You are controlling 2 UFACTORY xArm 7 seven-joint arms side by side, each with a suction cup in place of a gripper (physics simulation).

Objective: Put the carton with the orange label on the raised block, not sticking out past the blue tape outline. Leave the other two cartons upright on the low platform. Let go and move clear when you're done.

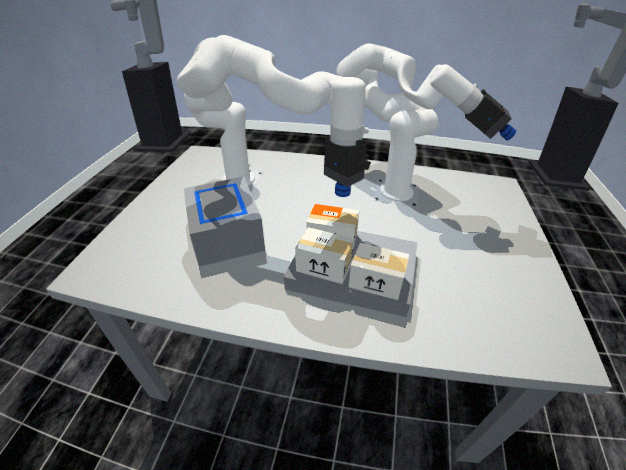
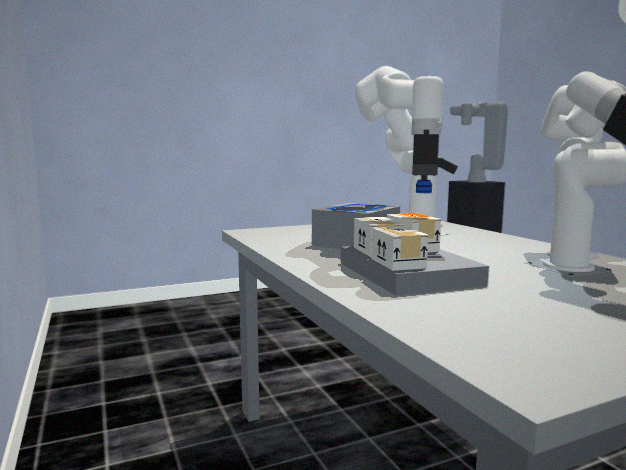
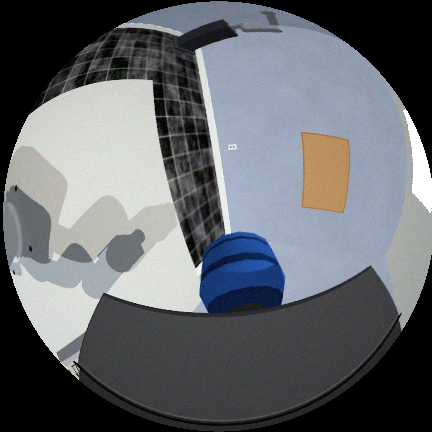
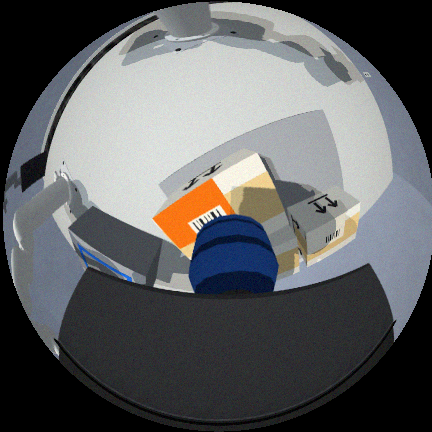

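Where they show: left hand, tool point: (image 1: pixel 510 134) (image 3: pixel 238 261); right hand, tool point: (image 1: pixel 342 192) (image 2: pixel 423 192) (image 4: pixel 231 245); left arm's base, link origin: (image 1: pixel 396 192) (image 2: pixel 568 266); right arm's base, link origin: (image 4: pixel 65 187).
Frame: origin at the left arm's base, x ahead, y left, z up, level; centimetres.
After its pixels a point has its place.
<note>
The carton with the orange label (image 1: pixel 326 210) @(x 37.1, y -19.0, z 13.4 cm) (image 2: pixel 431 227) @(x 37.7, y -10.1, z 11.4 cm) (image 4: pixel 185 217) @(x 36.9, y -19.4, z 13.5 cm) stands on the low platform (image 1: pixel 348 299) @(x 57.1, y -8.5, z 1.9 cm) (image 2: pixel 439 280) @(x 47.0, y 7.0, z 2.5 cm) (image 4: pixel 310 135) @(x 37.6, y 1.7, z 4.8 cm), behind a second carton (image 1: pixel 321 265) @(x 54.5, y -16.2, z 9.4 cm). A third carton (image 1: pixel 376 278) @(x 56.4, y -2.6, z 10.2 cm) (image 2: pixel 409 250) @(x 53.1, y 3.9, z 9.2 cm) (image 4: pixel 322 222) @(x 47.6, y -4.8, z 12.2 cm) stands upright at the right. My right gripper (image 1: pixel 342 190) (image 2: pixel 423 187) (image 4: pixel 233 255) hangs a little above the orange-label carton, cup down, with a visible gap and holding nothing. My left gripper (image 1: pixel 507 132) (image 3: pixel 242 272) is empty, raised far to the right. The raised block (image 1: pixel 227 247) @(x 49.4, y -44.6, z 4.6 cm) (image 2: pixel 331 227) @(x 50.4, y -45.9, z 6.7 cm) (image 4: pixel 115 232) @(x 33.8, y -42.3, z 4.7 cm) bears the blue tape outline (image 1: pixel 223 218) @(x 45.9, y -46.2, z 11.9 cm) (image 4: pixel 105 264) @(x 36.7, y -45.0, z 12.1 cm).
The raised block stands left of the low platform on the white table (image 1: pixel 470 323) @(x 56.3, y 22.7, z 0.0 cm) (image 2: pixel 505 349) @(x 56.5, y 38.0, z 0.0 cm), with a gap between them. The two nearer cartons stand close together. Two dark pedestals (image 1: pixel 154 103) (image 1: pixel 576 134) bearing grey arms stand beyond the table.
</note>
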